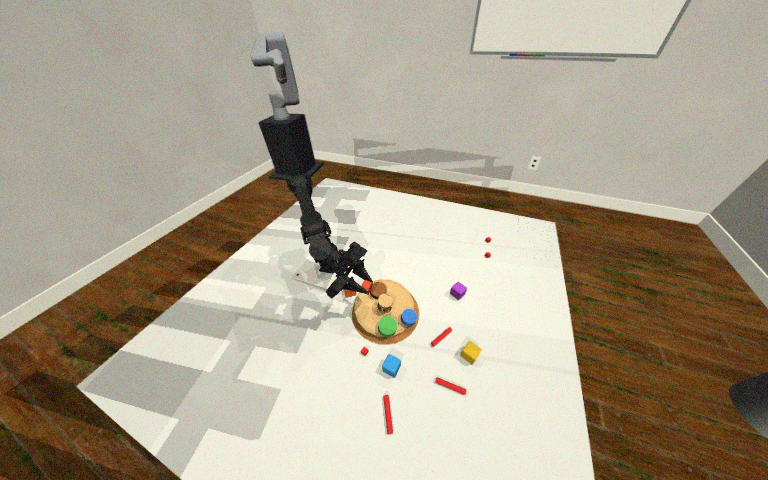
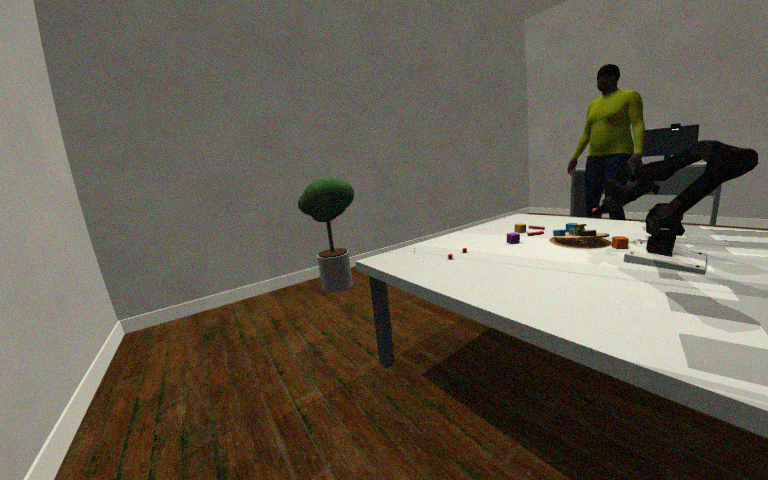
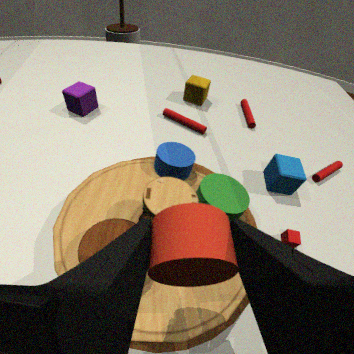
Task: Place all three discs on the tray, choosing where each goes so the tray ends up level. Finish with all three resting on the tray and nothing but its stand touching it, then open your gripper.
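Observation:
My gripper [image 1: 368, 286] [image 3: 190, 226] is shut on the red disc [image 1: 366, 284] [image 2: 594, 210] [image 3: 192, 230] and holds it above the tray's arm side. The round wooden tray [image 1: 367, 320] [image 3: 95, 192] has a knob [image 1: 385, 303] [image 3: 170, 194] at its centre. The blue disc [image 1: 408, 316] [image 2: 559, 232] [image 3: 174, 161] and the green disc [image 1: 387, 325] [image 3: 223, 193] rest on the tray's far side from the arm. A brown disc [image 1: 377, 289] [image 3: 106, 239] lies near the arm side. Any slight tilt of the tray is hard to judge.
An orange cube [image 1: 350, 293] [image 2: 620, 242] is beside the tray near the arm. A blue cube [image 1: 391, 365] [image 3: 284, 174], yellow cube [image 1: 471, 352] [image 3: 197, 90], purple cube [image 1: 458, 290] [image 2: 513, 237] [image 3: 80, 98] and small red cube [image 1: 364, 351] [image 3: 290, 237] stand around it, with several red rods beyond.

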